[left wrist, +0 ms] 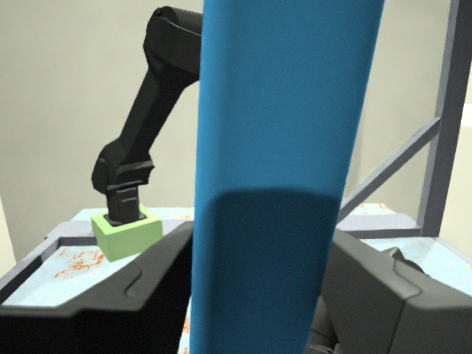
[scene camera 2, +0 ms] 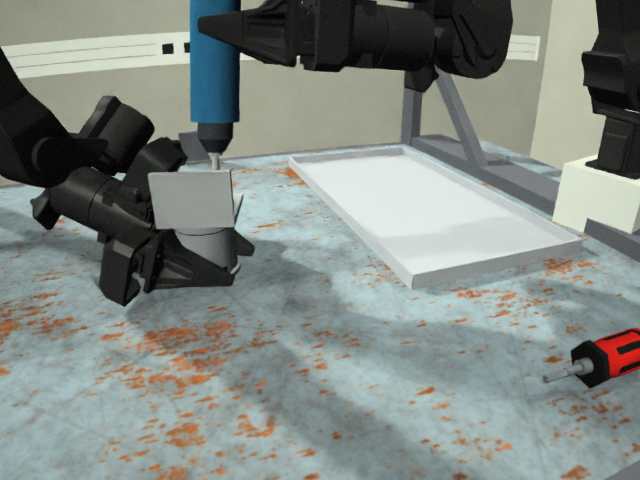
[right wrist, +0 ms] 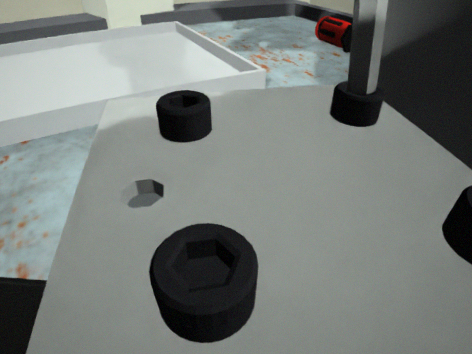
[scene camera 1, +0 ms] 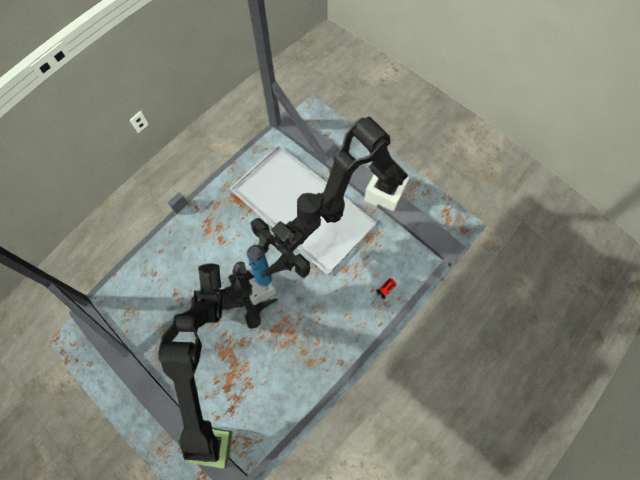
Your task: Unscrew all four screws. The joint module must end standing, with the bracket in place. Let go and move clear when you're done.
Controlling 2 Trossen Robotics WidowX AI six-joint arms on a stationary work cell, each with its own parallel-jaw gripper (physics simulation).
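Where they show: left gripper, fingertip midpoint: (left wrist: 253, 232) (scene camera 2: 196, 26) (scene camera 1: 255, 270); right gripper, fingertip midpoint: (scene camera 2: 243, 265); left arm's base at its link origin: (scene camera 2: 619, 168) (scene camera 1: 387, 183); right arm's base at its link origin: (left wrist: 125, 217) (scene camera 1: 208, 447).
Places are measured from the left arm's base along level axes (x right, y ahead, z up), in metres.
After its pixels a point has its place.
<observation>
My left gripper (scene camera 1: 260, 262) {y 0.453, x 0.166, z 0.150 m} (scene camera 2: 214, 25) {y 0.453, x 0.166, z 0.150 m} (left wrist: 253, 232) {y 0.453, x 0.166, z 0.150 m} is shut on a blue screwdriver (scene camera 1: 257, 266) {y 0.450, x 0.154, z 0.193 m} (scene camera 2: 214, 77) {y 0.449, x 0.141, z 0.110 m} (left wrist: 277, 125) {y 0.414, x 0.157, z 0.192 m}, held upright, bit down. In the right wrist view the hex bit (right wrist: 366, 50) {y 0.454, x 0.156, z 0.004 m} sits at the socket of the far right screw (right wrist: 352, 111) {y 0.455, x 0.158, z -0.007 m}. Other black socket screws show at far left (right wrist: 184, 120) {y 0.439, x 0.186, z -0.006 m}, near left (right wrist: 207, 305) and the right edge (right wrist: 461, 225), all in the grey bracket (right wrist: 300, 200) {y 0.463, x 0.183, z -0.010 m} (scene camera 2: 191, 200) {y 0.477, x 0.147, z 0.010 m}. The bracket sits on the grey cylindrical joint module (scene camera 2: 209, 246) {y 0.465, x 0.149, z -0.038 m}, standing upright. My right gripper (scene camera 2: 237, 266) {y 0.432, x 0.152, z -0.070 m} is shut on the joint module, low down.
A white tray (scene camera 1: 330, 266) {y 0.292, x 0.042, z -0.073 m} (scene camera 2: 475, 271) {y 0.250, x 0.018, z -0.071 m} (right wrist: 225, 82) {y 0.311, x 0.070, z -0.065 m} lies beyond the module. A red screwdriver (scene camera 1: 387, 287) {y 0.279, x -0.136, z -0.047 m} (scene camera 2: 617, 353) {y 0.290, x -0.139, z -0.050 m} (right wrist: 332, 31) {y 0.277, x -0.120, z -0.058 m} lies on the table, toward the right in both scene views. Grey frame posts (scene camera 1: 264, 62) {y -0.060, x 0.439, z 0.251 m} stand at the table's ends.
</observation>
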